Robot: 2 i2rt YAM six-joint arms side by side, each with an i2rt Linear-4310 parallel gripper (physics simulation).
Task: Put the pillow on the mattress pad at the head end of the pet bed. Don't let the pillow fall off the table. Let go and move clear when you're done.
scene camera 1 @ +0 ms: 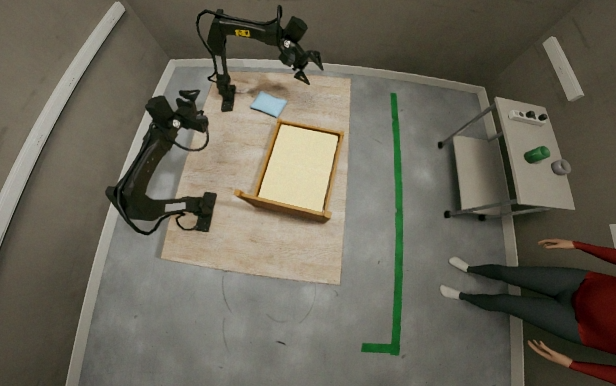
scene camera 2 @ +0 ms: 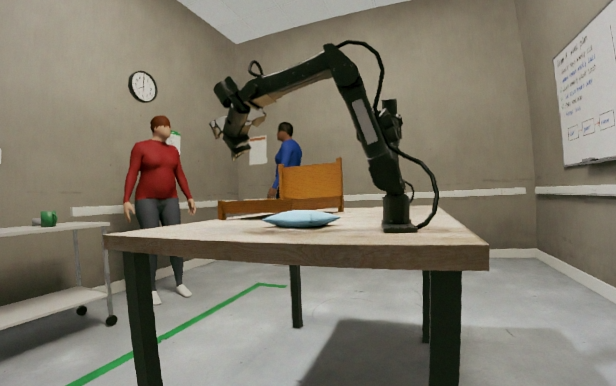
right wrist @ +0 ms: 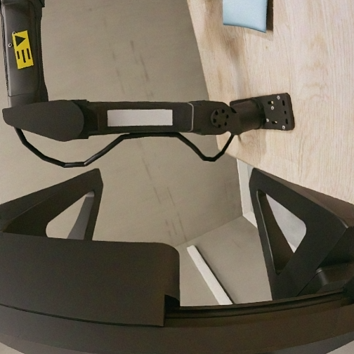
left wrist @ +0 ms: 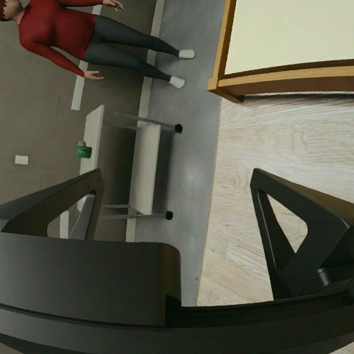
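Note:
The light blue pillow (scene camera 1: pixel 269 104) (scene camera 2: pixel 301 219) (right wrist: pixel 245 12) lies flat on the table, beyond the pet bed's low end and off the mattress pad. The cream mattress pad (scene camera 1: pixel 300 165) (left wrist: pixel 295 35) lies inside the wooden bed frame (scene camera 1: pixel 264 162) (left wrist: pixel 295 80). The taller headboard (scene camera 1: pixel 285 207) (scene camera 2: pixel 311 182) stands at the bed's lower end in scene camera 1. My left gripper (scene camera 1: pixel 314 75) (scene camera 2: pixel 225 143) (left wrist: pixel 176 176) is open and empty, raised above the table, apart from the pillow. My right gripper (scene camera 1: pixel 202 109) (right wrist: pixel 175 176) is open and empty, raised near the table's left edge in scene camera 1.
The wooden table (scene camera 1: pixel 250 250) (scene camera 2: pixel 290 252) (left wrist: pixel 250 145) (right wrist: pixel 320 75) carries both arm bases. The left arm's base (scene camera 1: pixel 227 97) (scene camera 2: pixel 399 227) (right wrist: pixel 277 112) stands near the pillow. A white cart (scene camera 1: pixel 540 175) and a person in red (scene camera 1: pixel 600 305) (scene camera 2: pixel 159 170) are away from the table.

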